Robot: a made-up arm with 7 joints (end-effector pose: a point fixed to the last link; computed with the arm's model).
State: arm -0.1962 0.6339 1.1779 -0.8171 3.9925 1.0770 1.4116
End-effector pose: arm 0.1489 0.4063 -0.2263 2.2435 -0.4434 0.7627
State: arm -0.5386 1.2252 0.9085 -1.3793 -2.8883 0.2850 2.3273
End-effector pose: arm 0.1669 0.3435 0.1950 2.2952 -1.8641 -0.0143
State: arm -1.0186 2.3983 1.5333 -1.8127 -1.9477 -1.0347 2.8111
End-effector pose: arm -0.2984 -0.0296 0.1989 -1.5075 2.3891 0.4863
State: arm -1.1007 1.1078 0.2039 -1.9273 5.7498 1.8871 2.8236
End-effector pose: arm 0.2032 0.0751 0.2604 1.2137 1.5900 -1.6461
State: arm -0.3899 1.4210 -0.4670 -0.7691 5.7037 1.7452 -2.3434
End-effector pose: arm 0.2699 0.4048 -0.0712 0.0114 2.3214 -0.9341
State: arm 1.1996 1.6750 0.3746 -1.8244 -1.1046 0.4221 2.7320
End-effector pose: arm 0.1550 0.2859 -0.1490 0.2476 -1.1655 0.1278
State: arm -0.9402 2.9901 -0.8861 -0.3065 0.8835 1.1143 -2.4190
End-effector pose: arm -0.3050 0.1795 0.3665 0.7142 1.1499 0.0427
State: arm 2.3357 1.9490 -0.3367 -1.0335 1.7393 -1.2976 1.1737
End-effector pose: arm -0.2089 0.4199 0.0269 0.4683 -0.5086 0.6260
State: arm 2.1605 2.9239 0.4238 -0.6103 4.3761 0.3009 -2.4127
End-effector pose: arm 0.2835 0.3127 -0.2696 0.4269 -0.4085 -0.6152
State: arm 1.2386 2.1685 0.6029 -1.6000 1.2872 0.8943 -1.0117
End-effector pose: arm 0.2965 0.2506 -0.0780 0.5857 0.3431 -1.4178
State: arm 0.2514 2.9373 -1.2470 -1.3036 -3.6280 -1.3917 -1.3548
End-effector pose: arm 0.1231 0.3381 0.2512 2.7771 -0.5462 -0.9534
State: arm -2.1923 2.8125 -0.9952 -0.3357 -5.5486 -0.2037 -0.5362
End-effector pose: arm -0.3084 0.4042 -0.0275 1.9853 -0.8214 1.4083
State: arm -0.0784 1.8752 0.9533 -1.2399 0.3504 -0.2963 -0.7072
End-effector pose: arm 0.1416 0.2663 0.3297 2.5502 -1.5964 -0.7664
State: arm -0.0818 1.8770 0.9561 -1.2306 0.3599 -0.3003 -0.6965
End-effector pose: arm 0.1396 0.2680 0.3308 2.5369 -1.6214 -0.7487
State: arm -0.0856 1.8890 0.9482 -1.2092 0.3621 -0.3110 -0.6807
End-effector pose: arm 0.1389 0.2700 0.3329 2.5274 -1.6323 -0.7463
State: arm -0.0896 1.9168 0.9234 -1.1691 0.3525 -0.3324 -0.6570
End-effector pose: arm 0.1400 0.2726 0.3367 2.5245 -1.6195 -0.7687
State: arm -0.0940 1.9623 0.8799 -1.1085 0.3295 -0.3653 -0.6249
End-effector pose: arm 0.1422 0.2756 0.3424 2.5304 -1.5764 -0.8186
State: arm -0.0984 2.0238 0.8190 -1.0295 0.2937 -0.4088 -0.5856
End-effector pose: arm 0.1437 0.2789 0.3501 2.5443 -1.4989 -0.8940
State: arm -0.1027 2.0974 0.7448 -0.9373 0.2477 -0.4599 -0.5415
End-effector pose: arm 0.1425 0.2819 0.3596 2.5634 -1.3871 -0.9874
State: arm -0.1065 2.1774 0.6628 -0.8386 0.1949 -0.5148 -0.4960
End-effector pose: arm 0.1372 0.2838 0.3708 2.5831 -1.2448 -1.0878
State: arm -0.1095 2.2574 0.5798 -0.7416 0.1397 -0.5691 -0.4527
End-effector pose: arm 0.1277 0.2835 0.3832 2.5986 -1.0830 -1.1832
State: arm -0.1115 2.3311 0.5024 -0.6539 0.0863 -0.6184 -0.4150
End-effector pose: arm 0.1155 0.2807 0.3956 2.6072 -0.9168 -1.2639
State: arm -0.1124 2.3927 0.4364 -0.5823 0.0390 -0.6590 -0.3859
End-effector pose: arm 0.1031 0.2759 0.4066 2.6088 -0.7638 -1.3254
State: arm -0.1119 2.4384 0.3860 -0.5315 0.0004 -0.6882 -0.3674
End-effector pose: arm 0.0934 0.2707 0.4150 2.6056 -0.6369 -1.3699
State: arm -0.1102 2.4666 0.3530 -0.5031 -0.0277 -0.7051 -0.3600
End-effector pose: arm 0.0880 0.2666 0.4200 2.6007 -0.5444 -1.4018
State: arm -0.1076 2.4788 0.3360 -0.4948 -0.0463 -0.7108 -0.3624
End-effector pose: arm 0.0873 0.2644 0.4219 2.5966 -0.4849 -1.4257
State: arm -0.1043 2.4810 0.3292 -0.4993 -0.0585 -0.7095 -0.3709
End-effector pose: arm 0.0896 0.2636 0.4217 2.5936 -0.4474 -1.4462
